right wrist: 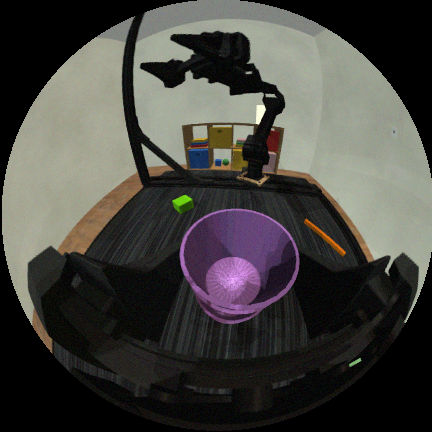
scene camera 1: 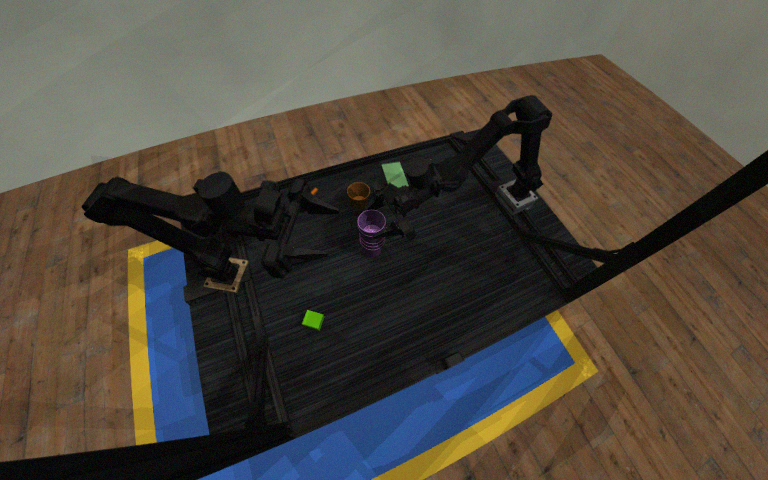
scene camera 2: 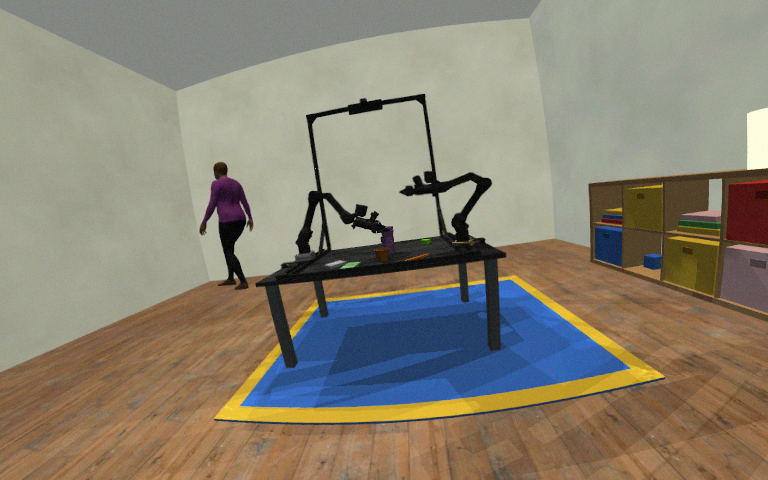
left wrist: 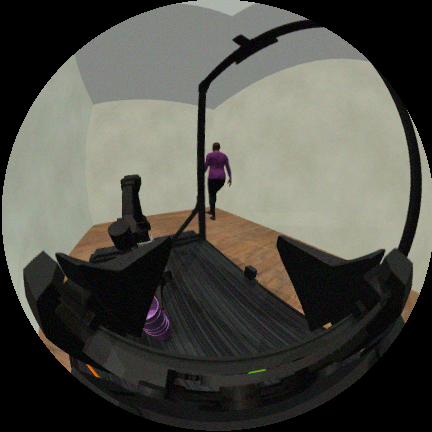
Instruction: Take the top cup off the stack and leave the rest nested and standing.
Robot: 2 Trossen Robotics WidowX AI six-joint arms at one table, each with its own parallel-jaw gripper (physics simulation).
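Places are measured from the left arm's base along level axes (x left, y ahead, z down), in millimetres.
Pixels of known places: left gripper, fingertip midpoint: (right wrist: pixel 152 52) (scene camera 1: pixel 333 232) (scene camera 2: pixel 403 191) (left wrist: pixel 224 241); right gripper, fingertip midpoint: (right wrist: pixel 237 244) (scene camera 1: pixel 366 226) (scene camera 2: pixel 389 229); left arm's base, origin of the base link: (right wrist: pixel 253 175) (scene camera 1: pixel 225 273) (scene camera 2: pixel 463 240); right arm's base, origin of the base link: (scene camera 1: pixel 518 192) (scene camera 2: pixel 304 252) (left wrist: pixel 144 239).
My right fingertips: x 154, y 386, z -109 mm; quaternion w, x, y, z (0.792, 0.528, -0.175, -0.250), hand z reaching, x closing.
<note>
For each thing: its top centre in the pictures, then the offset to it from my right fingertips.
- purple top cup, middle of its top: (right wrist: pixel 243 239) (left wrist: pixel 141 306) (scene camera 1: pixel 370 220) dx +7, dy +8, dz -19 mm
- purple stack, middle of its top: (scene camera 1: pixel 371 232) (left wrist: pixel 150 318) dx +9, dy +11, dz +41 mm
- orange cup, middle of its top: (scene camera 1: pixel 357 191) (scene camera 2: pixel 382 249) dx +177, dy -59, dz +77 mm
- orange stick, middle of its top: (right wrist: pixel 325 235) (scene camera 2: pixel 416 256) dx +141, dy -240, dz +128 mm
- green block, middle of its top: (scene camera 1: pixel 312 319) (right wrist: pixel 181 199) (scene camera 2: pixel 425 239) dx -241, dy -106, dz +110 mm
- light green sheet, middle of its top: (scene camera 1: pixel 394 174) (scene camera 2: pixel 350 265) dx +318, dy +50, dz +128 mm
The purple top cup (scene camera 1: pixel 371 220) (scene camera 2: pixel 387 231) (right wrist: pixel 233 280) is upright between the fingers of my right gripper (scene camera 1: pixel 380 218) (right wrist: pixel 237 244), which is shut on it. The rest of the purple stack (scene camera 1: pixel 371 245) (scene camera 2: pixel 388 246) (left wrist: pixel 161 328) stands nested and upright on the table, directly below. The top cup sits raised, with more of its wall showing than between the lower rims; whether its base is clear of the stack I cannot tell. My left gripper (scene camera 1: pixel 332 232) (scene camera 2: pixel 403 191) (left wrist: pixel 224 241) (right wrist: pixel 151 52) is open and empty, above the table and to the left in scene camera 1.
An orange cup (scene camera 1: pixel 358 195) (scene camera 2: pixel 381 254) stands near the stack. An orange stick (scene camera 2: pixel 416 256) (right wrist: pixel 325 237), a green block (scene camera 1: pixel 312 319) (scene camera 2: pixel 425 241) (right wrist: pixel 183 204) and a light green sheet (scene camera 1: pixel 394 174) (scene camera 2: pixel 350 264) lie on the table. A black frame (scene camera 2: pixel 314 169) rises over it.
</note>
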